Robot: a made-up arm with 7 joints.
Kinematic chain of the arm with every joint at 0, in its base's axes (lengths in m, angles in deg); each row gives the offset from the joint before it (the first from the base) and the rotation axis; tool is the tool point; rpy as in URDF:
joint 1: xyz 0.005 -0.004 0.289 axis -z
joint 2: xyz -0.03 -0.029 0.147 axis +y
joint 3: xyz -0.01 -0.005 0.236 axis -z
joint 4: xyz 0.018 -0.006 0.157 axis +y
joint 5: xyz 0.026 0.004 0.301 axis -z
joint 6: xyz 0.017 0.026 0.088 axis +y
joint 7: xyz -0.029 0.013 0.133 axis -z
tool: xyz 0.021 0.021 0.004 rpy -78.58 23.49 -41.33
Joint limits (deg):
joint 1: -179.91..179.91
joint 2: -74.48..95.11
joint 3: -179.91..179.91
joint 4: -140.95..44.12
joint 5: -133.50..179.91
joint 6: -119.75..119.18
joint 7: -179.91..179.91
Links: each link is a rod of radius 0.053 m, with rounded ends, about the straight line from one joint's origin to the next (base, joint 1, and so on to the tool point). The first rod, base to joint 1, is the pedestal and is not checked.
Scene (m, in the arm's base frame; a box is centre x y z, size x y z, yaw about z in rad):
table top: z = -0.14
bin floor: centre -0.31 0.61 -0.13 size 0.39 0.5 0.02 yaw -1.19
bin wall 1: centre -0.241 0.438 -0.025 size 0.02 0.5 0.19 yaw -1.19
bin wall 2: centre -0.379 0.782 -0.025 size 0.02 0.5 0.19 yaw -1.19
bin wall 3: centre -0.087 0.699 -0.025 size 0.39 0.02 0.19 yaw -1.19
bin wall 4: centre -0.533 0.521 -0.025 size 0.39 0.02 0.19 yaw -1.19
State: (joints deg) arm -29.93 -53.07 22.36 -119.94 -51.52 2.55 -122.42
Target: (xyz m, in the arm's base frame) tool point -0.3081 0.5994 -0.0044
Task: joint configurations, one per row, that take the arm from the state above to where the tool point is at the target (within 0.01 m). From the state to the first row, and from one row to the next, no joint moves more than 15 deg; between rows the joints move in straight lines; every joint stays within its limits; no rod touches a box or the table.
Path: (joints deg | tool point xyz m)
1: -37.20 -39.60 19.98 -105.75 -49.75 8.10 -122.35 | -0.5066 -0.2120 0.3141
2: -44.47 -26.13 17.61 -91.56 -47.98 13.65 -122.29 | -0.5505 -0.3466 0.5461
3: -51.74 -12.66 15.23 -77.38 -46.21 19.20 -122.22 | -0.4828 -0.4082 0.8249
4: -59.01 0.81 12.85 -63.19 -44.44 24.74 -122.16 | -0.3317 -0.3463 1.0863
5: -66.28 14.28 10.48 -49.00 -42.67 30.29 -122.09 | -0.1557 -0.1488 1.2641
6: -73.55 27.76 8.10 -34.81 -40.90 35.84 -122.03 | -0.0202 0.1482 1.3087
7: -80.82 41.23 5.73 -20.62 -39.14 41.39 -121.96 | 0.0289 0.4698 1.2007
8: -88.09 54.70 3.35 -6.43 -37.37 46.94 -121.90 | -0.0168 0.7268 0.9574
9: -95.36 68.17 0.97 7.75 -35.60 52.49 -121.83 | -0.1261 0.8463 0.6288
10: -102.63 81.64 -1.40 21.94 -33.83 58.04 -121.77 | -0.2423 0.7972 0.2843
11: -109.90 95.11 -3.78 36.13 -32.06 63.59 -121.70 | -0.3081 0.5994 -0.0044

